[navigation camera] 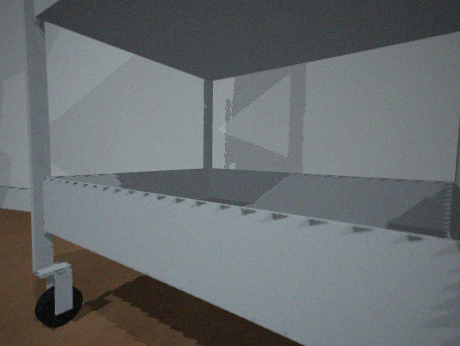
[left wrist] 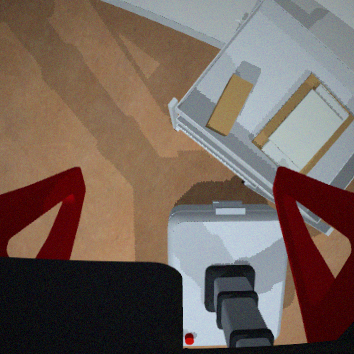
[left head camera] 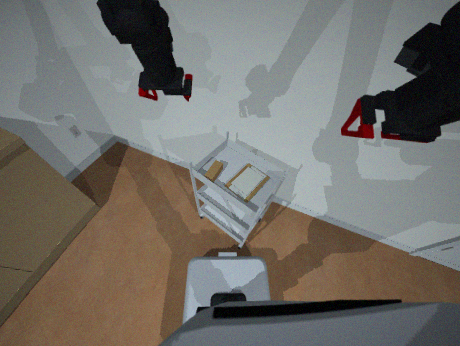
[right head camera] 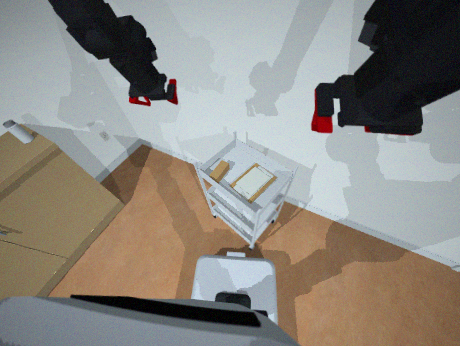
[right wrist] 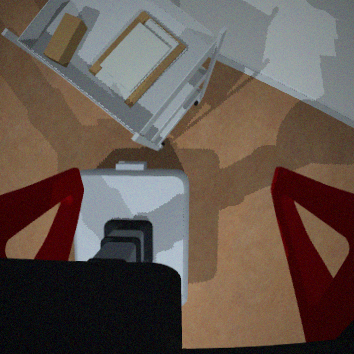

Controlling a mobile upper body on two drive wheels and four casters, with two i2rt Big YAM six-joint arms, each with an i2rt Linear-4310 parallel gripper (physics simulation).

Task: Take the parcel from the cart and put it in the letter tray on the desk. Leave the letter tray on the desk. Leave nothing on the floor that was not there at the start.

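Frame: origin at the left arm's base, x left, y back, z up, level; centimetres.
Seen in the pictures: left gripper, fingertip midpoint: (left wrist: pixel 178 177) (left head camera: pixel 172 99) (right head camera: pixel 163 103); right gripper, fingertip midpoint: (left head camera: pixel 362 133) (right head camera: pixel 339 127) (right wrist: pixel 176 177).
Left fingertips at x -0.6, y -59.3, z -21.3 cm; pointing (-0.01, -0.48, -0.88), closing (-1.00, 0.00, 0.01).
Note:
Pixels of each thing's middle, then the offset from my left fingertips to it.
- small tan box at the middle of its body: (left wrist: pixel 227 105) (right wrist: pixel 65 40) (left head camera: pixel 214 171) (right head camera: pixel 219 171) dx -11.9, dy -10.7, dz -50.8 cm
- white cylinder at the middle of its body: (right head camera: pixel 18 131) dx +113.5, dy -16.1, dz -21.3 cm
A small tan box (left head camera: pixel 214 170) (right head camera: pixel 219 171) (left wrist: pixel 230 105) (right wrist: pixel 66 40), which looks like the parcel, lies on the top shelf of the white cart (left head camera: pixel 235 157) (right head camera: pixel 245 154) (left wrist: pixel 280 45) (right wrist: pixel 115 106) (navigation camera: pixel 200 250). Beside it, apart, lies a wider, flat tan item with a pale top (left head camera: pixel 248 181) (right head camera: pixel 255 181) (left wrist: pixel 307 127) (right wrist: pixel 135 60). My left gripper (left head camera: pixel 171 98) (right head camera: pixel 157 101) (left wrist: pixel 178 177) is open and empty, in the air. My right gripper (left head camera: pixel 377 135) (right head camera: pixel 349 131) (right wrist: pixel 176 177) is open and empty, in the air. A letter tray on the desk does not show.
My pale base (left head camera: pixel 227 272) (right head camera: pixel 235 275) (left wrist: pixel 225 235) (right wrist: pixel 135 192) is close to the cart's near corner. The wall (left head camera: pixel 285 100) stands behind the cart. A tan wooden cabinet (left head camera: pixel 40 215) (right head camera: pixel 65 200) stands at the left, with a white cylinder (right head camera: pixel 19 131) on top.

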